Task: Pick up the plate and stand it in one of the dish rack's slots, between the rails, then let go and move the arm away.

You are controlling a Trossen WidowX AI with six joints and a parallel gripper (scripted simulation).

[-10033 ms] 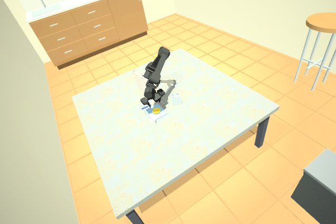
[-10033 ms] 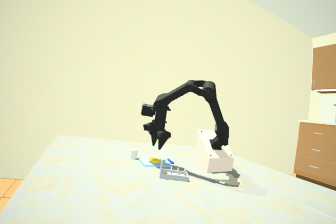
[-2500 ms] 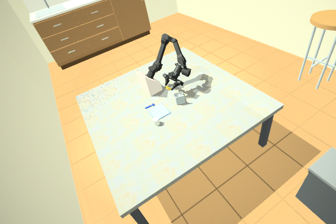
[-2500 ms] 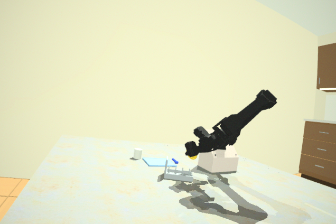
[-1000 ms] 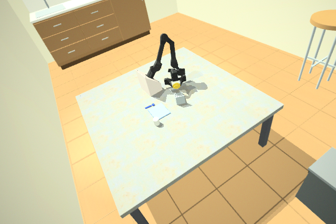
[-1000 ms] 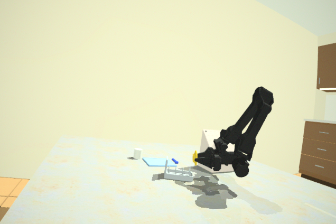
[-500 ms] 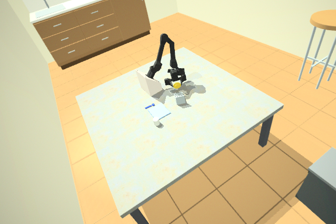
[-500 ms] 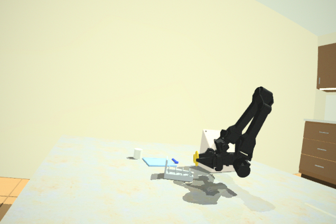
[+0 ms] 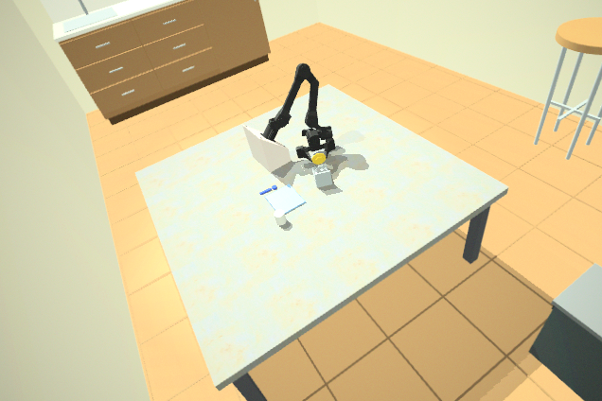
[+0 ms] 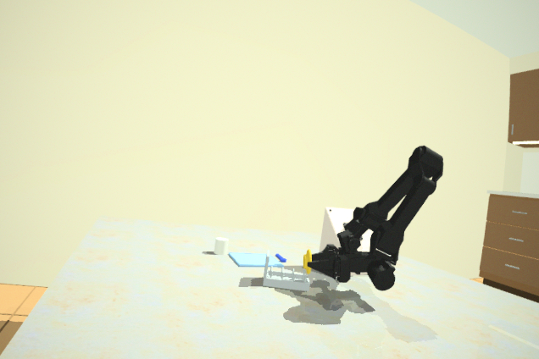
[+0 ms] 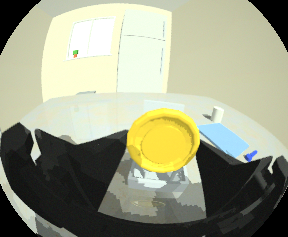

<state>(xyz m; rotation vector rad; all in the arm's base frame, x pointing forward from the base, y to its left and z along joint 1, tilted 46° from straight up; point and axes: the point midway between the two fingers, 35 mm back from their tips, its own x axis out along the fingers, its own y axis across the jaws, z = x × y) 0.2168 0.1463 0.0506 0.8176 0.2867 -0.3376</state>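
Right now the grey dish rack is 4 cm ahead of my gripper tip, 2 cm to the right of it and 5 cm below it. Round my gripper tip: light blue mat (5 cm ahead, 23 cm to the right, 7 cm below); then blue utensil (6 cm behind, 25 cm to the right, 7 cm below); then plate (1 cm behind).
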